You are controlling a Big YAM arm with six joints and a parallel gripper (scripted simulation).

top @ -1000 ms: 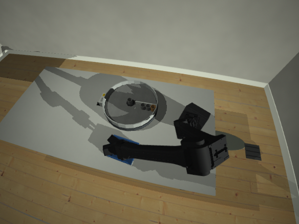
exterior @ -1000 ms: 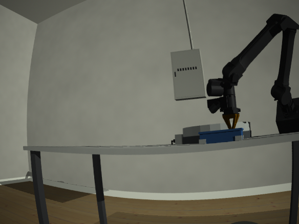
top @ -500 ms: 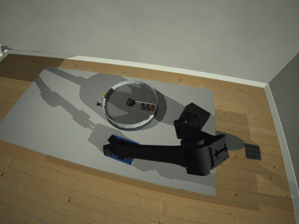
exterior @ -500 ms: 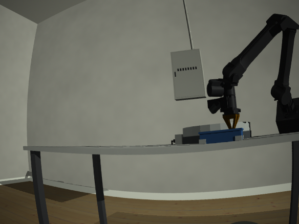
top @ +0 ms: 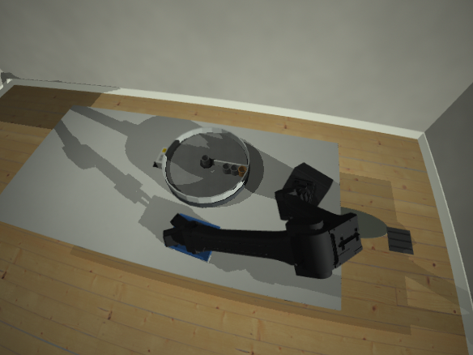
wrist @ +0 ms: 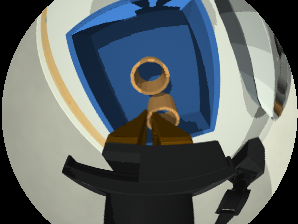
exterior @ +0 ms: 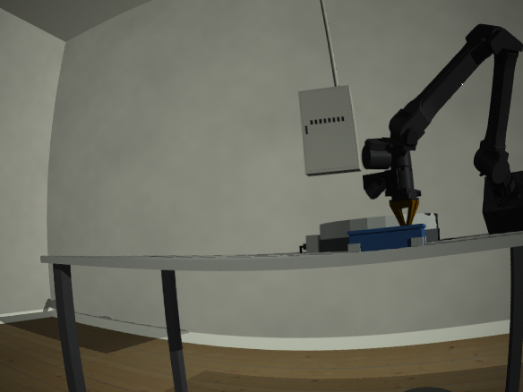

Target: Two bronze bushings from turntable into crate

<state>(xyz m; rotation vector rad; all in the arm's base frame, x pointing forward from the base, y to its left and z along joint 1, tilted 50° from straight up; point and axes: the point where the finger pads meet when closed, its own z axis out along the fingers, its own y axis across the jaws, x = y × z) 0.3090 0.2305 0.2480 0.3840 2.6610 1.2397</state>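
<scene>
Right now the blue crate is 5 cm ahead of my hand, 1 cm to the right of it and 2 cm below it. Round my hand: round grey turntable 17 cm ahead, 35 cm to the right, 1 cm above.
</scene>
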